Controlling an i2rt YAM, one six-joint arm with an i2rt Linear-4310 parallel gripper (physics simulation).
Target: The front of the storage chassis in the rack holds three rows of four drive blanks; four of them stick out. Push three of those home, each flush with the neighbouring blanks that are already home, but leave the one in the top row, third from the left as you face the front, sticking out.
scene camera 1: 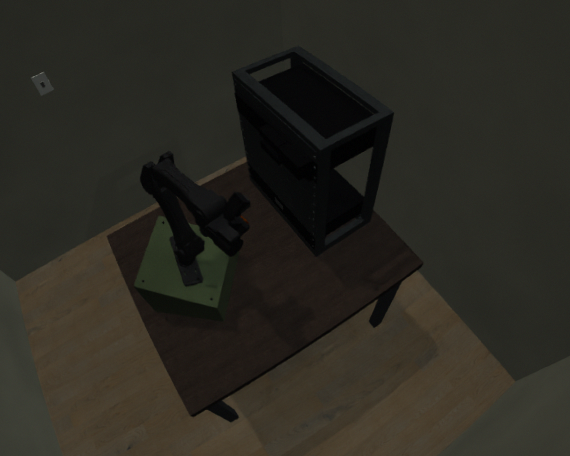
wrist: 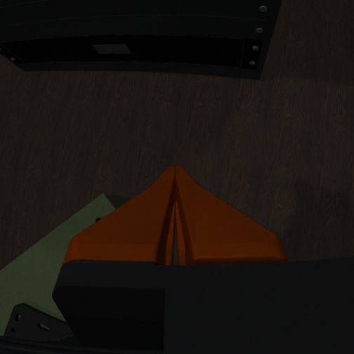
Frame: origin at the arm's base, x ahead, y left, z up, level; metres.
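Seen in the pictures: gripper, fingertip midpoint: [scene camera 1: 247, 223]; arm's base, origin of the base link: [scene camera 1: 185, 259].
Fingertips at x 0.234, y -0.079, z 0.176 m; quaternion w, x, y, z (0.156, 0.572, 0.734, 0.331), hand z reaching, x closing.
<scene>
Pixels of each thing's top centre, then the offset from my fingertips to it. "spot": a spot on its surface instead. Level surfaces: height alone.
- storage chassis, surface spot: [scene camera 1: 287, 150] spot: 0.183 m ahead, 0.071 m left, 0.176 m up
- dark wooden table, its level: 0.359 m down
- low panel with a pale label, surface spot: [scene camera 1: 279, 202] spot: 0.196 m ahead, 0.215 m left, 0.258 m down
The dark rack [scene camera 1: 323, 200] [wrist: 265, 45] stands at the back right of the table, its front facing the arm. The dark front of the storage chassis [scene camera 1: 287, 150] shows in the scene view about mid-height in the rack, with an uneven edge. It is too dark to tell single drive blanks or which ones stick out. In the wrist view the rack's lowest part shows at the top, and the drive blanks do not show. My gripper [scene camera 1: 244, 220] [wrist: 174, 177] is shut and empty, its orange fingertips together. It is in front of the rack and apart from it, above the table.
The arm stands on a green box [scene camera 1: 150, 265] [wrist: 45, 255] on the left of the dark wooden table [scene camera 1: 270, 320] [wrist: 240, 130]. A low panel with a pale label [scene camera 1: 279, 202] [wrist: 112, 49] is at the bottom of the rack. Walls rise behind the table.
</scene>
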